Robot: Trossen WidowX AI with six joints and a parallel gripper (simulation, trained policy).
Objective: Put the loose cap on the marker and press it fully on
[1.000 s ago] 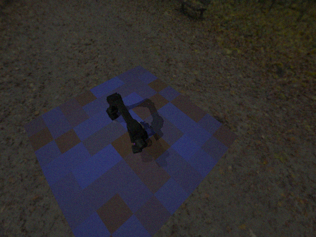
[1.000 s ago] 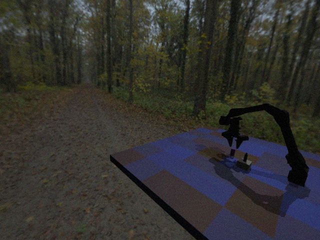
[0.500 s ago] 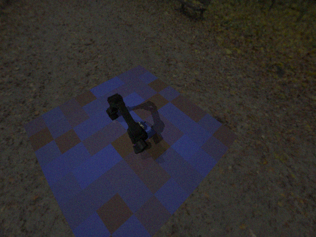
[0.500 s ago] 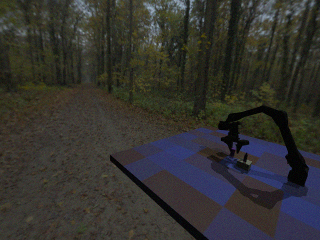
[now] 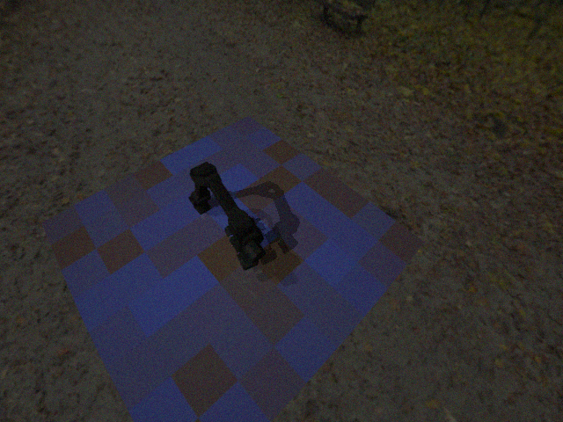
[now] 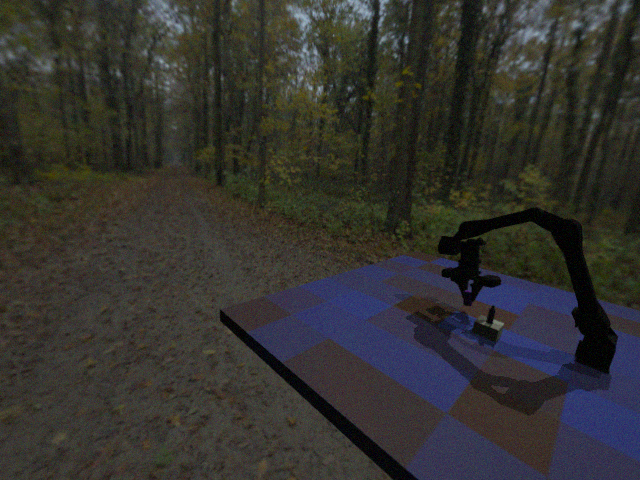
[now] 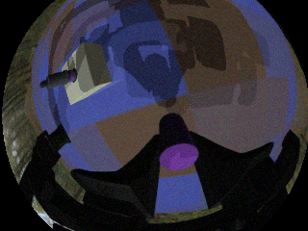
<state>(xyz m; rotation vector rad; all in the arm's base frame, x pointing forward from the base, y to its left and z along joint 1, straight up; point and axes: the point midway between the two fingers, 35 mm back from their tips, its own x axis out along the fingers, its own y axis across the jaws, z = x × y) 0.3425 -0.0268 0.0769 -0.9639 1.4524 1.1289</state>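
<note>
Right now my gripper tip is 11 cm to the right of the dark marker, 10 cm past it and 3 cm below it. Also, from my gripper tip: purple cap (1 cm above); then holder block (11 cm to the left, 10 cm behind, 2 cm below).
</note>
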